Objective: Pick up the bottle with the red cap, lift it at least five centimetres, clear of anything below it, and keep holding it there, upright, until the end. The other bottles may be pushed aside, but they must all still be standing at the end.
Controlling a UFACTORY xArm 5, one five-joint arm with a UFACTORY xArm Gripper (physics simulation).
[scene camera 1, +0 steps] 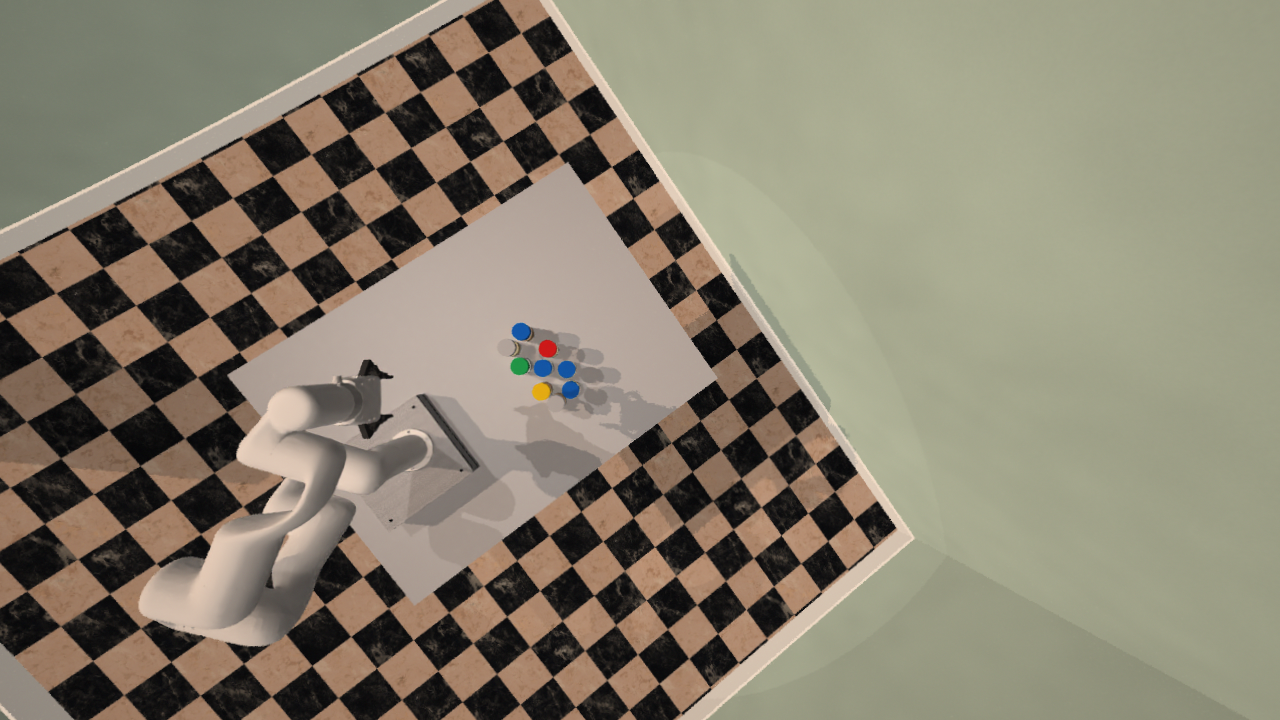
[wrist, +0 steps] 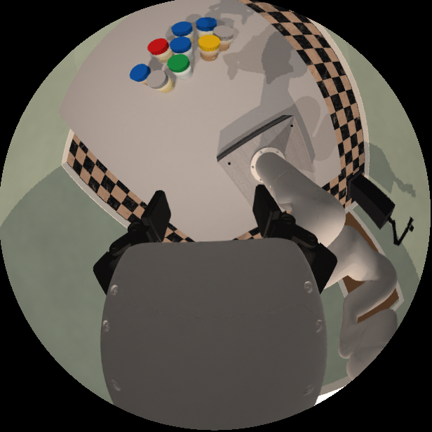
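Where they show: gripper, between the fingertips: (scene camera 1: 386, 396); arm's base, origin of its link: (scene camera 1: 412, 449).
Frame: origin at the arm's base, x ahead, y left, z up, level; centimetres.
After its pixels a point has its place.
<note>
The bottle with the red cap (scene camera 1: 547, 348) @[x 51.1, y 1.1, z 3.7 cm] (wrist: 159, 47) stands upright in a cluster of bottles on the grey table top (scene camera 1: 447, 295) @[x 34.8, y 34.7, z -6.8 cm] (wrist: 150, 135). Close around it stand a blue-capped bottle (scene camera 1: 520, 331) @[x 47.6, y 10.1, z 3.8 cm] (wrist: 140, 73), a grey-capped bottle (scene camera 1: 507, 347) @[x 41.5, y 8.4, z 3.8 cm] (wrist: 159, 79), a green-capped bottle (scene camera 1: 519, 366) @[x 41.0, y 1.5, z 3.7 cm] (wrist: 178, 63) and a blue-capped bottle (scene camera 1: 542, 368) @[x 46.2, y -3.1, z 3.8 cm] (wrist: 180, 45). My gripper (scene camera 1: 386, 399) @[x 16.0, y 11.3, z 28.9 cm] (wrist: 210, 199) is open and empty, well apart from the bottles, on the robot-base side in the scene view.
More bottles stand in the cluster: blue-capped (scene camera 1: 566, 368) @[x 52.1, y -7.4, z 3.7 cm] (wrist: 182, 29), blue-capped (scene camera 1: 571, 389) @[x 49.5, y -13.7, z 3.7 cm] (wrist: 206, 24), yellow-capped (scene camera 1: 540, 391) @[x 41.5, y -8.5, z 3.7 cm] (wrist: 209, 43) and grey-capped (wrist: 223, 33). The arm's base plate (scene camera 1: 398, 501) @[x -12.0, y -10.4, z 0.3 cm] (wrist: 240, 175) lies near the gripper. Checkered floor surrounds the table.
</note>
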